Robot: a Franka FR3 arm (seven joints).
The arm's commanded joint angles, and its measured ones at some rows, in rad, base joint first. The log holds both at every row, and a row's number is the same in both.
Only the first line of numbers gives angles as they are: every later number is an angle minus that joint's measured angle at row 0.
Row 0, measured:
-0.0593, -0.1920, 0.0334, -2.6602, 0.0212, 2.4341, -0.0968
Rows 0 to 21, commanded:
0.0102, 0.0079, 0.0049, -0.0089, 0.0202, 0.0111, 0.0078
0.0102, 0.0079, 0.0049, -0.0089, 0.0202, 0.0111, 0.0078
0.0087, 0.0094, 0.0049, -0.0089, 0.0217, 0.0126, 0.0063
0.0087, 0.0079, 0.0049, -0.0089, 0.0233, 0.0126, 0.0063
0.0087, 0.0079, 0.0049, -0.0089, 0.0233, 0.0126, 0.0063
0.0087, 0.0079, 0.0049, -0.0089, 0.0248, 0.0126, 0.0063
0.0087, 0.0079, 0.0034, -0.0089, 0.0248, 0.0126, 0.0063
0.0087, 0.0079, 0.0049, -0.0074, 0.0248, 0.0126, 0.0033
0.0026, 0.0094, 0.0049, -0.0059, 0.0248, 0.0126, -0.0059
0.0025, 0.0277, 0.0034, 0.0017, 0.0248, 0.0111, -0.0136
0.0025, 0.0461, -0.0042, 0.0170, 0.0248, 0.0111, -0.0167
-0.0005, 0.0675, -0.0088, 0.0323, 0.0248, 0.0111, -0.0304
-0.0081, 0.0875, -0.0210, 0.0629, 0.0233, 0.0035, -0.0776
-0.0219, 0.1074, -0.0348, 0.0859, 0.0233, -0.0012, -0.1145
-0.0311, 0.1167, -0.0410, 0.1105, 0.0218, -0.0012, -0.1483
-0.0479, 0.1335, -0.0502, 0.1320, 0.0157, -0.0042, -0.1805
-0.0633, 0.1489, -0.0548, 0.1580, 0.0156, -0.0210, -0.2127
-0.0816, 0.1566, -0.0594, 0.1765, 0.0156, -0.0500, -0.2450
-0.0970, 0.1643, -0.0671, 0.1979, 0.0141, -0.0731, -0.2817
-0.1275, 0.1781, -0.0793, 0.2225, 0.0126, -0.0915, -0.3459
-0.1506, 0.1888, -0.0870, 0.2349, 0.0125, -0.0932, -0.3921
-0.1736, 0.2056, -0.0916, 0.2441, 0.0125, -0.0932, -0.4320
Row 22, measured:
-0.1039, 0.1357, -0.0782, 0.1842, -0.0001, -0.0610, -0.2972
